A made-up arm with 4 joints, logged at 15 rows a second.
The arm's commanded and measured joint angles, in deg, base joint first. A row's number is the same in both.
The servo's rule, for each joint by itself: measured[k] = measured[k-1] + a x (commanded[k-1-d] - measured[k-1]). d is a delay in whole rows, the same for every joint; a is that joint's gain. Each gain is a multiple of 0.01, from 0.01 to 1. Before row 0 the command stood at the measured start. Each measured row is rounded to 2 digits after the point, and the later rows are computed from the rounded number. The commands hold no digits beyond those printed.
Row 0, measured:
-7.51 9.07 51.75 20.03
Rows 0 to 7, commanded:
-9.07 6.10 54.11 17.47
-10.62 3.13 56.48 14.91
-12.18 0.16 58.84 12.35
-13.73 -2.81 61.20 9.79
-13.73 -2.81 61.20 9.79
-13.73 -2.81 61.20 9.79
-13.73 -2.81 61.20 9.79
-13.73 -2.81 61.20 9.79
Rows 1 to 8, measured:
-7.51 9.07 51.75 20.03
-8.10 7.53 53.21 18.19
-9.06 5.24 55.24 15.83
-10.25 2.60 57.47 13.32
-11.57 -0.21 59.78 10.78
-12.39 -1.56 60.66 10.07
-12.90 -2.21 60.99 9.87
-13.22 -2.52 61.12 9.81
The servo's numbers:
d 1
a 0.38 0.52 0.62 0.72

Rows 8 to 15, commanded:
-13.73 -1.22 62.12 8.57
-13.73 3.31 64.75 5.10
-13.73 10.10 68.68 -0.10
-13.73 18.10 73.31 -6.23
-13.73 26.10 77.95 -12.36
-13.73 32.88 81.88 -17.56
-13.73 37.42 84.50 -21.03
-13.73 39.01 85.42 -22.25
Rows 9 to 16, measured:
-13.41 -2.67 61.17 9.80
-13.53 -1.92 61.76 8.91
-13.61 0.80 63.61 6.17
-13.66 5.64 66.75 1.66
-13.69 12.12 70.82 -4.02
-13.71 19.39 75.24 -10.02
-13.72 26.40 79.36 -15.45
-13.72 32.13 82.55 -19.47

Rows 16 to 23, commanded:
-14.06 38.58 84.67 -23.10
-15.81 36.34 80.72 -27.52
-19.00 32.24 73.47 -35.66
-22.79 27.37 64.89 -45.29
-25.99 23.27 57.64 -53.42
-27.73 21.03 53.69 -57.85
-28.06 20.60 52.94 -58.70
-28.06 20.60 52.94 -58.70
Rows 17 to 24, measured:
-13.72 35.71 84.33 -21.47
-13.85 37.20 84.54 -22.64
-14.59 36.75 82.17 -26.15
-16.27 34.40 76.78 -33.00
-18.75 30.74 69.41 -41.85
-21.50 26.86 62.11 -50.18
-23.87 23.83 56.89 -55.70
-25.46 22.15 54.44 -57.86

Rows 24 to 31, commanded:
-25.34 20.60 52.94 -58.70
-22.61 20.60 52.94 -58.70
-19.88 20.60 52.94 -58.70
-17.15 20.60 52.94 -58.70
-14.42 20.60 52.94 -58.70
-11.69 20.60 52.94 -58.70
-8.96 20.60 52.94 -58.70
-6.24 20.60 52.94 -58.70
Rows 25 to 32, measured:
-26.45 21.34 53.51 -58.46
-26.03 20.96 53.16 -58.63
-24.73 20.77 53.02 -58.68
-22.89 20.68 52.97 -58.69
-20.71 20.64 52.95 -58.70
-18.32 20.62 52.94 -58.70
-15.80 20.61 52.94 -58.70
-13.20 20.60 52.94 -58.70

